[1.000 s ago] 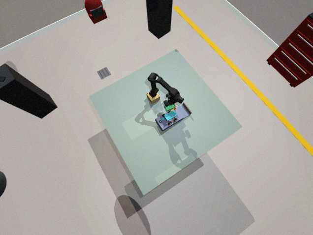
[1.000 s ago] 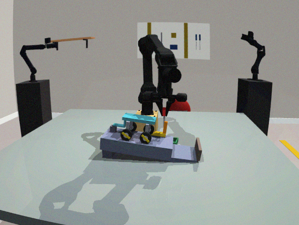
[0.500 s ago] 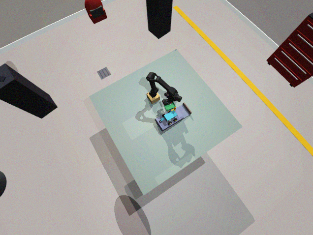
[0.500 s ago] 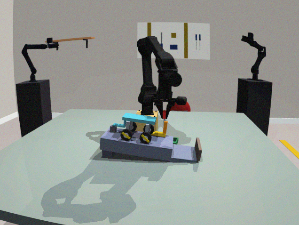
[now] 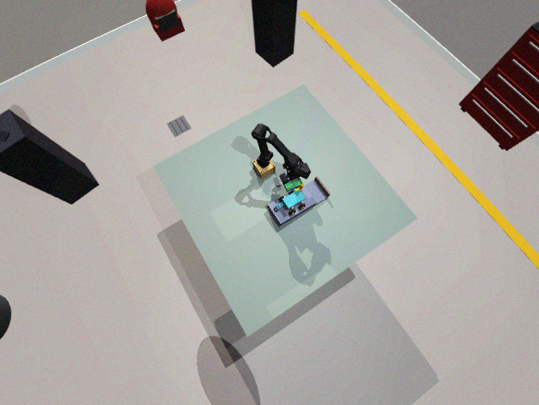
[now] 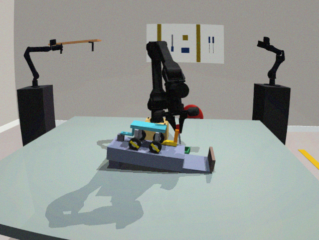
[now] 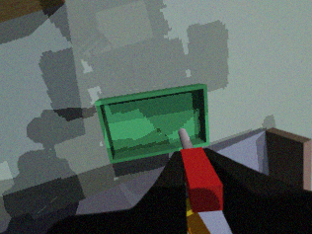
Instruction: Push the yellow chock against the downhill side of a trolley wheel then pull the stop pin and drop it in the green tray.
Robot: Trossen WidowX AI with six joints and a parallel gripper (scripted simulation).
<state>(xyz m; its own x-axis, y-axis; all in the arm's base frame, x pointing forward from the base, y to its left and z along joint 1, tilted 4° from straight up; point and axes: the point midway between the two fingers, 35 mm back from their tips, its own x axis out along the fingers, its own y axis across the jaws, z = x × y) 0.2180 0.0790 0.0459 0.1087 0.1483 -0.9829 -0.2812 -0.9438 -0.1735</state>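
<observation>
The yellow chock is 7 cm ahead of my gripper tip, 4 cm to the right of it and 1 cm below it. Round my gripper tip: red-headed stop pin (right at my gripper tip); then purple ramp (11 cm ahead, 13 cm to the right, 4 cm below); then trolley (11 cm ahead, 13 cm to the right, 2 cm above).
</observation>
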